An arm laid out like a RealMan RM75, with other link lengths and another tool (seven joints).
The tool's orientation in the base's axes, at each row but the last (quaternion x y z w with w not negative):
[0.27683, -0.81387, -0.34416, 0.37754]
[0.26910, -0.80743, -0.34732, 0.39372]
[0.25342, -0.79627, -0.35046, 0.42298]
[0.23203, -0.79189, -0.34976, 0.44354]
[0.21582, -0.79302, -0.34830, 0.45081]
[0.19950, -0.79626, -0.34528, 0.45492]
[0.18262, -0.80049, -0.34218, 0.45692]
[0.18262, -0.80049, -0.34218, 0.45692]
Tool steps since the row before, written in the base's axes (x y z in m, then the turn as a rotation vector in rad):
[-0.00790, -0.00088, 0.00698, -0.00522, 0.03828, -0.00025]
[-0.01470, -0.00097, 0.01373, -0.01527, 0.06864, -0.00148]
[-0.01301, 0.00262, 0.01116, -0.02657, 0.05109, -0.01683]
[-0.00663, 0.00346, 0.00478, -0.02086, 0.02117, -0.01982]
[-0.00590, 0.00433, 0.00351, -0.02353, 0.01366, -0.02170]
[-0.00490, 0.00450, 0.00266, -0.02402, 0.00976, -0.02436]
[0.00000, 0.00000, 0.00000, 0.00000, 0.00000, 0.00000]
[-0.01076, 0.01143, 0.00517, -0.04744, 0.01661, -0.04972]
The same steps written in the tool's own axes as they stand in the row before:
[0.00802, 0.00634, 0.00271, -0.02437, 0.02415, 0.01776]
[0.01486, 0.01238, 0.00559, -0.04094, 0.04345, 0.03718]
[0.01038, 0.01165, 0.00755, -0.03046, 0.02182, 0.04685]
[0.00354, 0.00625, 0.00521, -0.01465, -0.00015, 0.03258]
[0.00209, 0.00566, 0.00542, -0.00944, -0.00647, 0.03286]
[0.00120, 0.00503, 0.00496, -0.00829, -0.01107, 0.03277]
[0.00000, 0.00000, 0.00000, 0.00000, 0.00000, 0.00000]
[0.00177, 0.01147, 0.01177, -0.01574, -0.02489, 0.06428]

